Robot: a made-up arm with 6 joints.
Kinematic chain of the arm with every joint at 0, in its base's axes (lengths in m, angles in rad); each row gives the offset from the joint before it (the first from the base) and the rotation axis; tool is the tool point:
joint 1: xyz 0 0 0.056 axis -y
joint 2: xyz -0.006 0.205 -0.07 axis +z
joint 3: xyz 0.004 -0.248 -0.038 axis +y
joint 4: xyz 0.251 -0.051 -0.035 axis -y
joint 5: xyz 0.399 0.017 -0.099 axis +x
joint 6: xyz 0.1 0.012 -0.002 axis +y
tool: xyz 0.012 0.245 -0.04
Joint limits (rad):
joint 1: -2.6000..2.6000
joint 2: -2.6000..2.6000
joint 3: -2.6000..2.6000
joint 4: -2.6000..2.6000
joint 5: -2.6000..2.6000
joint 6: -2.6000..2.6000
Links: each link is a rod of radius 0.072 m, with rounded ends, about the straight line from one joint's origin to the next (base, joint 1, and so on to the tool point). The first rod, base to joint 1, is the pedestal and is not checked.
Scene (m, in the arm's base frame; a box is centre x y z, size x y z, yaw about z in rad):
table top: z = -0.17
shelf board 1: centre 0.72 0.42 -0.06 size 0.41 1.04 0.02 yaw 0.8
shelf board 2: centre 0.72 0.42 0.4 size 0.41 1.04 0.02 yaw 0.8
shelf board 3: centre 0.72 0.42 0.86 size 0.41 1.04 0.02 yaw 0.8
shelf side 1: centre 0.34 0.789 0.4 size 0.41 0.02 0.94 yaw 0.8
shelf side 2: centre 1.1 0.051 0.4 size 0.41 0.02 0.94 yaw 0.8
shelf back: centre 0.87 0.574 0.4 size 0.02 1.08 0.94 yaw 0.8
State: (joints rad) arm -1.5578 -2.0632 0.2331 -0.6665 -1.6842 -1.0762
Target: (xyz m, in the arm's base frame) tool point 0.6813 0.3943 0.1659
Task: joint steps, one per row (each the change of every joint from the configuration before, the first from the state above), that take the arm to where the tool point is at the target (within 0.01 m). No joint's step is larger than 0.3 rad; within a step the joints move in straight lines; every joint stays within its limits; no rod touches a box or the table.
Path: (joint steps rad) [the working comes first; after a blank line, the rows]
Joints at the target: -1.4911 -2.1717 -1.2086 1.3110 -0.9973 -1.1803
Straight joint move there: touches shelf board 2.

1: -0.2458 -0.0261 -0.2265 0.0569 -0.0396 -0.1192
2: -0.2457 -0.0260 -0.2266 0.0570 -0.0396 -0.1192
3: -0.2458 -0.0261 -0.2265 0.0569 -0.0397 -0.1192
4: -0.2457 -0.0260 -0.2266 0.0569 -0.0396 -0.1192
5: 0.1749 -0.0007 -0.0892 0.2917 0.1409 0.0621
6: 0.1750 -0.0007 -0.0893 0.2916 0.1409 0.0621
7: 0.1749 -0.0007 -0.0893 0.2916 0.1409 0.0621
8: 0.1750 -0.0007 -0.0892 0.2916 0.1409 0.0622
9: 0.1749 -0.0007 -0.0893 0.2917 0.1409 0.0621
10: 0.1750 -0.0008 -0.0892 0.2916 0.1409 0.0621

